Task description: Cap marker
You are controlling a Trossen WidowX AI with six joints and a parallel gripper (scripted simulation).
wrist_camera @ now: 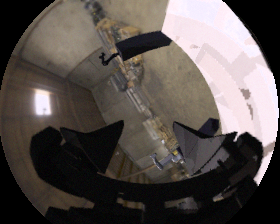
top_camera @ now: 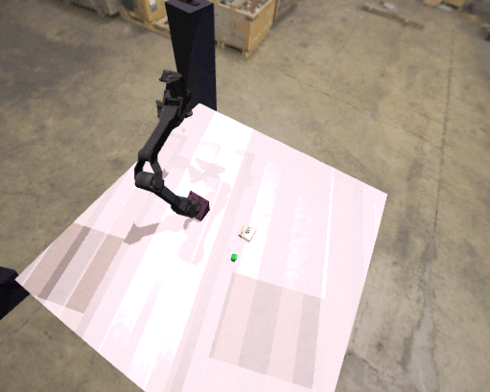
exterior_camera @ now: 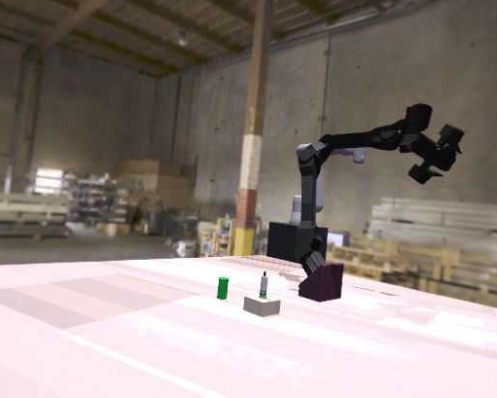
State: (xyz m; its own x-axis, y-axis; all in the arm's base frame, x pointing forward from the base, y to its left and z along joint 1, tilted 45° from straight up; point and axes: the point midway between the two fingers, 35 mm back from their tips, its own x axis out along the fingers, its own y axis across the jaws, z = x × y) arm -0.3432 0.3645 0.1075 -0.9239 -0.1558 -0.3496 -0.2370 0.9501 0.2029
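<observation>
My gripper tip is now 630 mm short of the green cap, 400 mm above it and 250 mm to the left of it. Also, from my gripper tip: white holder block 600 mm ahead, 410 mm below, 120 mm to the right.
</observation>
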